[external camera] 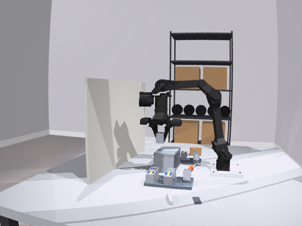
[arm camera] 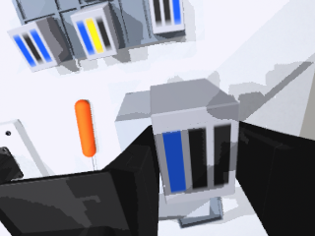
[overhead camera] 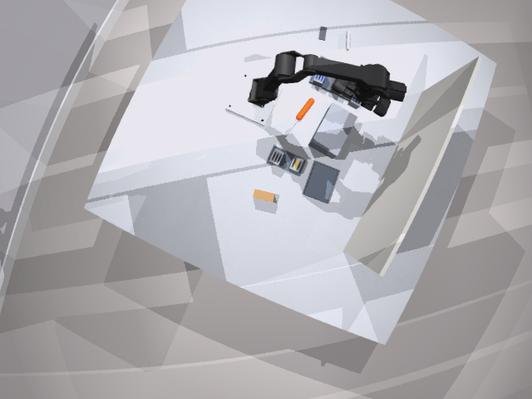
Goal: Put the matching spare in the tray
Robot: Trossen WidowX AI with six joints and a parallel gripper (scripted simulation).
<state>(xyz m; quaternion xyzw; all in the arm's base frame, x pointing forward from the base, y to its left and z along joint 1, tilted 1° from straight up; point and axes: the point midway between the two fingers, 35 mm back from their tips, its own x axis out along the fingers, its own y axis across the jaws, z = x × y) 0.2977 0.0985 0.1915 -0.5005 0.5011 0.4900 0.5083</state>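
Now: gripper tip 30 mm short of the shallow grey tray, 280 mm to the left of it and 170 mm above it. The rest, counted from my gripper tip: white bar: 100 mm behind, 270 mm to the left, 160 mm below; then tall white panel: 240 mm ahead, 110 mm to the right, 60 mm above; then mounted unit: 10 mm behind, 90 mm to the right, 120 mm below.
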